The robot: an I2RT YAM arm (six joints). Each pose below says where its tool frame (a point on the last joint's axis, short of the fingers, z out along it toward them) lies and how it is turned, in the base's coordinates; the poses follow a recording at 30 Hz.
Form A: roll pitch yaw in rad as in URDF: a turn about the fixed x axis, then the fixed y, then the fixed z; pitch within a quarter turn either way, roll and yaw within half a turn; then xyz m.
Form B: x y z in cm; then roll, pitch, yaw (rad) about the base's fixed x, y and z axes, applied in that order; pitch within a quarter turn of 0, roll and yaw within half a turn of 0. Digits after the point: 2 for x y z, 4 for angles.
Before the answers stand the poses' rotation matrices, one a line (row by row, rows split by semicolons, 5 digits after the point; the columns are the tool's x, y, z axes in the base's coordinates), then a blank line. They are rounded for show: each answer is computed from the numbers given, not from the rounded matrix.
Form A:
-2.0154 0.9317 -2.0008 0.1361 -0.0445 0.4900
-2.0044 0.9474 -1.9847 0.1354 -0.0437 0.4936
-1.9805 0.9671 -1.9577 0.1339 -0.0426 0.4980
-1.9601 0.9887 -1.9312 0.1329 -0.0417 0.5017
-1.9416 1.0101 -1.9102 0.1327 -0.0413 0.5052
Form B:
-0.24865 -0.08888 0.96451; -0.54217 0.83794 -0.06256; -0.80264 -0.53848 -0.25654
-0.23479 -0.08835 0.96802; -0.53450 0.84353 -0.05266; -0.81190 -0.52977 -0.24528
-0.21420 -0.08397 0.97317; -0.52573 0.84960 -0.04241; -0.82324 -0.52071 -0.22613
-0.19388 -0.08263 0.97754; -0.51446 0.85701 -0.02959; -0.83531 -0.50864 -0.20866
-0.17704 -0.07891 0.98104; -0.50144 0.86494 -0.02092; -0.84689 -0.49563 -0.19270

13.61 -4.45 49.00 -2.0154 0.9317 -2.0008
13.54 -4.37 49.36 -2.0044 0.9474 -1.9847
13.39 -4.26 49.80 -1.9805 0.9671 -1.9577
13.29 -4.17 50.17 -1.9601 0.9887 -1.9312
13.27 -4.13 50.52 -1.9416 1.0101 -1.9102

